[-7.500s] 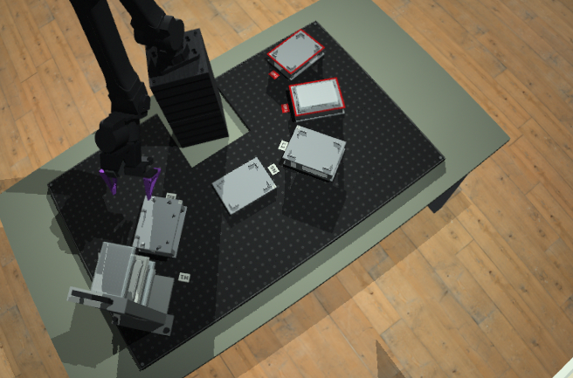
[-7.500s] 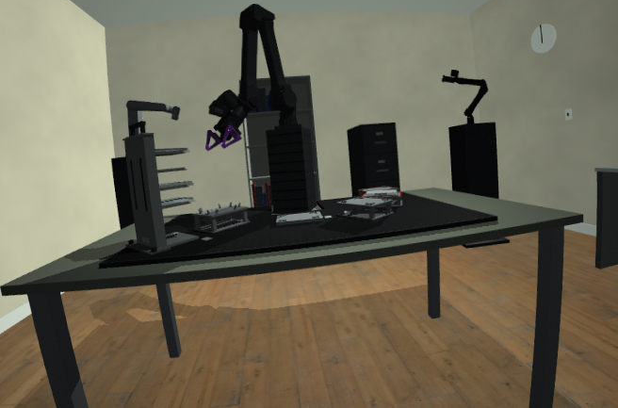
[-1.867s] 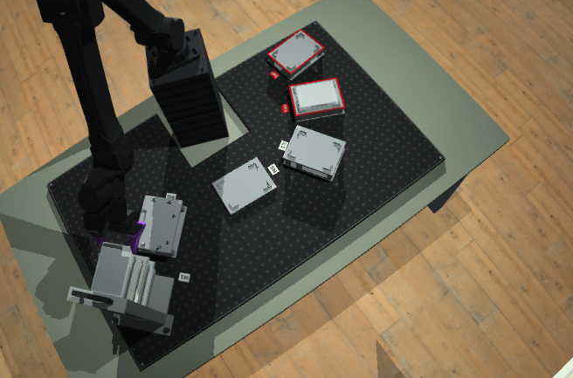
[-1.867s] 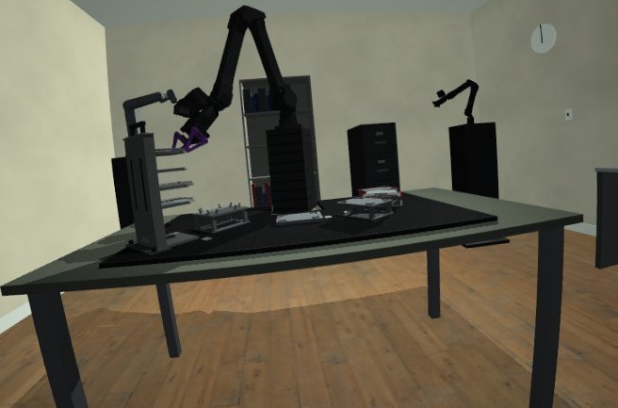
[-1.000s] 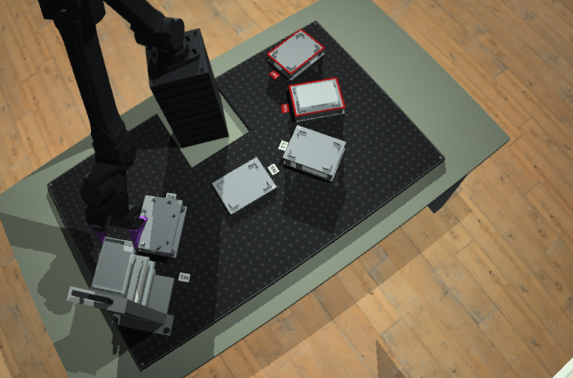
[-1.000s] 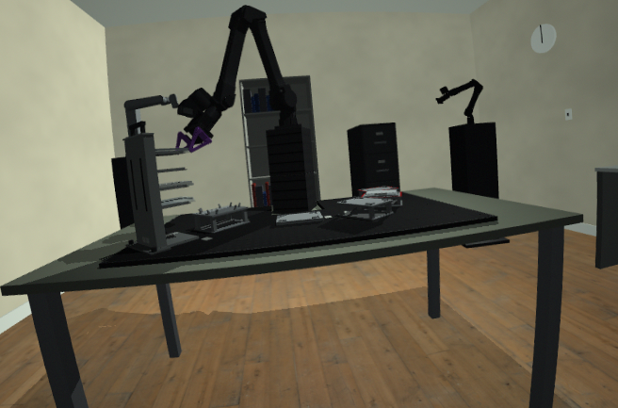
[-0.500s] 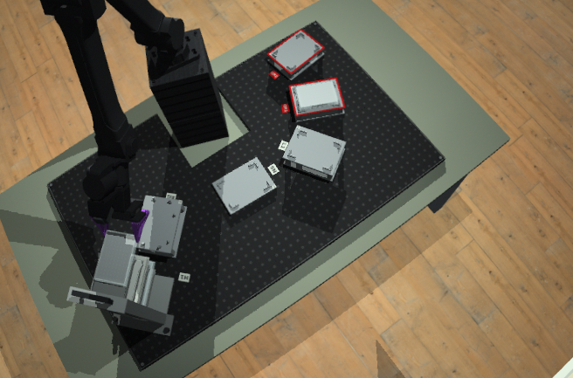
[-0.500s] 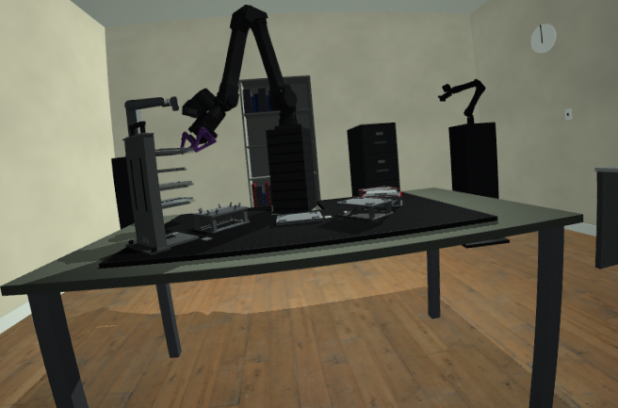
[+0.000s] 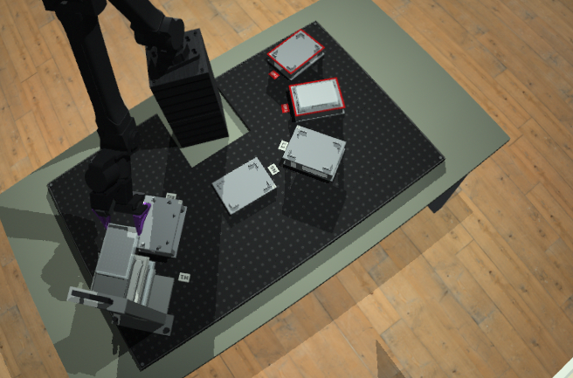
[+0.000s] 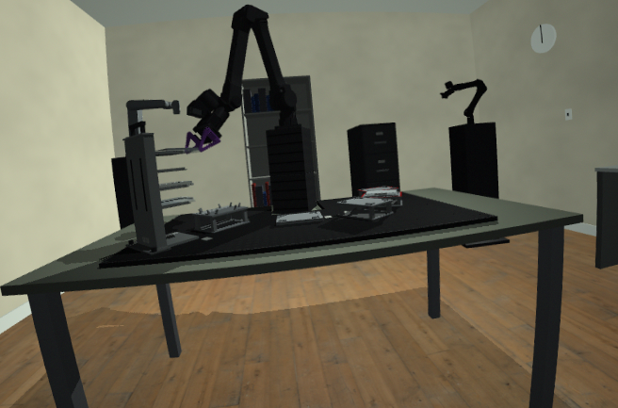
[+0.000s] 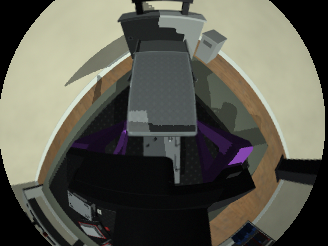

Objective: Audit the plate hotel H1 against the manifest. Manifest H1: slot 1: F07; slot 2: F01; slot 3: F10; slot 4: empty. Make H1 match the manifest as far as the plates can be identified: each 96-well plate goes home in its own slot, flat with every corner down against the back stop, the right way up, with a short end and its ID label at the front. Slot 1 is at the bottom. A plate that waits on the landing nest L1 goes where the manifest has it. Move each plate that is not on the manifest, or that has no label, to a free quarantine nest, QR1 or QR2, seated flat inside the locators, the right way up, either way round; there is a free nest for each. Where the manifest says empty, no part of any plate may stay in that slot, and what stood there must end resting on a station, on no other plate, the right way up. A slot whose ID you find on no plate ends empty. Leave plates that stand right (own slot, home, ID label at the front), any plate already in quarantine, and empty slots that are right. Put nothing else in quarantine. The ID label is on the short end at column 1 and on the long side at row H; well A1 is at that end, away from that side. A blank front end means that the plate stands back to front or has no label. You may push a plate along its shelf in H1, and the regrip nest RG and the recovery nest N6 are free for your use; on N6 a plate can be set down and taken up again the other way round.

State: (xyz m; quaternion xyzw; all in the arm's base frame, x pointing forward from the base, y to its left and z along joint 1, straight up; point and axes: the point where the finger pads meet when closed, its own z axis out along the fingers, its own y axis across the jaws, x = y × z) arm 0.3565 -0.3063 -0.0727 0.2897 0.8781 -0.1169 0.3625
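The grey 96-well plate lies 4 cm ahead of my hand and 3 cm to the right of it. Also, from my hand: plate hotel H1: 15 cm ahead, 12 cm below, 11 cm to the right; recovery nest N6: 33 cm to the left, 28 cm below, 7 cm behind; regrip nest RG: 23 cm below, 7 cm behind, 5 cm to the left.
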